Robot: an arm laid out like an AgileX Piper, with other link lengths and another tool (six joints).
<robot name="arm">
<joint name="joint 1" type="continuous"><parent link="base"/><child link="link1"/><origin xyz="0 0 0.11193" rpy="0 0 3.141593"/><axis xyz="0 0 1"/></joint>
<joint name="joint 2" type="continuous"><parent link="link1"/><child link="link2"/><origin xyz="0 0 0" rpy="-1.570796 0 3.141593"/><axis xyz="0 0 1"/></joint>
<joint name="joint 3" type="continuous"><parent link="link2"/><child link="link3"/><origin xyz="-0.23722 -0.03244 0" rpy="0 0 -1.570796"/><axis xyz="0 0 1"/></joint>
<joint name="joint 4" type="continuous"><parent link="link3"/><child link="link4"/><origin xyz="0.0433 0.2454 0" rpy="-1.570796 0 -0.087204"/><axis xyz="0 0 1"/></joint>
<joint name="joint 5" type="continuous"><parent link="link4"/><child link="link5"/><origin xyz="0 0 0" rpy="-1.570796 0 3.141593"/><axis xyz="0 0 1"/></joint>
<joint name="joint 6" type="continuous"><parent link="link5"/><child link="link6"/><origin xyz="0 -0.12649 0" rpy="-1.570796 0 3.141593"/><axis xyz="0 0 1"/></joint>
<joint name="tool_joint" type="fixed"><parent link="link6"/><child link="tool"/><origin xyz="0.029 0.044 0.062" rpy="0.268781 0 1.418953"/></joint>
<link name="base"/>
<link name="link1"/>
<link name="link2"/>
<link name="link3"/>
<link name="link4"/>
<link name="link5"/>
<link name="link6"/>
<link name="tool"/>
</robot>
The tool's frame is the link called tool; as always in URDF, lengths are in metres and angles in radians. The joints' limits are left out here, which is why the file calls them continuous.
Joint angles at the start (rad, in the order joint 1, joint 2, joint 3, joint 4, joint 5, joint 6):
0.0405, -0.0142, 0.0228, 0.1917, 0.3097, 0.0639
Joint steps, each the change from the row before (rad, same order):
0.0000, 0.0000, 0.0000, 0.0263, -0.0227, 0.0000
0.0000, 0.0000, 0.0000, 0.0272, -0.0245, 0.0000
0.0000, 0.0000, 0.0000, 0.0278, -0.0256, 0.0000
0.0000, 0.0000, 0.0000, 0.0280, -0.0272, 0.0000
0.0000, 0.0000, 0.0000, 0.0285, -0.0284, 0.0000
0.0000, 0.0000, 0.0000, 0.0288, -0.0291, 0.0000
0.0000, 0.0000, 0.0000, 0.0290, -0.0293, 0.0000
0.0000, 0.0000, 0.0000, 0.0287, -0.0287, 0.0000
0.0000, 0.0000, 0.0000, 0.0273, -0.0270, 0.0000
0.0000, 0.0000, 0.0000, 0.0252, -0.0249, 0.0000
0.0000, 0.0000, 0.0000, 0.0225, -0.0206, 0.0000
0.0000, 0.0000, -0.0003, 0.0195, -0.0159, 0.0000
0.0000, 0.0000, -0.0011, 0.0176, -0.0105, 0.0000
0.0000, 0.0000, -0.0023, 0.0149, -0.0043, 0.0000
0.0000, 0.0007, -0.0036, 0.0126, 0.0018, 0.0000
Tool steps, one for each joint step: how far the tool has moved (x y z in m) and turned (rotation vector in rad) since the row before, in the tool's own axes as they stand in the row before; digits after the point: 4 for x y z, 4 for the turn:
-0.0005, -0.0031, 0.0006, 0.0233, 0.0012, 0.0258
-0.0004, -0.0034, 0.0006, 0.0251, 0.0019, 0.0266
-0.0002, -0.0036, 0.0006, 0.0261, 0.0027, 0.0272
-0.0001, -0.0039, 0.0006, 0.0276, 0.0036, 0.0273
0.0001, -0.0041, 0.0006, 0.0288, 0.0045, 0.0278
0.0003, -0.0042, 0.0005, 0.0294, 0.0054, 0.0280
0.0004, -0.0042, 0.0005, 0.0295, 0.0063, 0.0281
0.0006, -0.0041, 0.0004, 0.0289, 0.0070, 0.0277
0.0007, -0.0038, 0.0004, 0.0271, 0.0074, 0.0262
0.0008, -0.0035, 0.0003, 0.0249, 0.0075, 0.0240
0.0007, -0.0028, 0.0002, 0.0206, 0.0070, 0.0214
0.0006, -0.0022, 0.0002, 0.0161, 0.0062, 0.0185
0.0004, -0.0016, 0.0001, 0.0115, 0.0051, 0.0168
0.0000, -0.0010, 0.0001, 0.0063, 0.0035, 0.0145
-0.0004, -0.0003, 0.0001, 0.0008, 0.0021, 0.0125

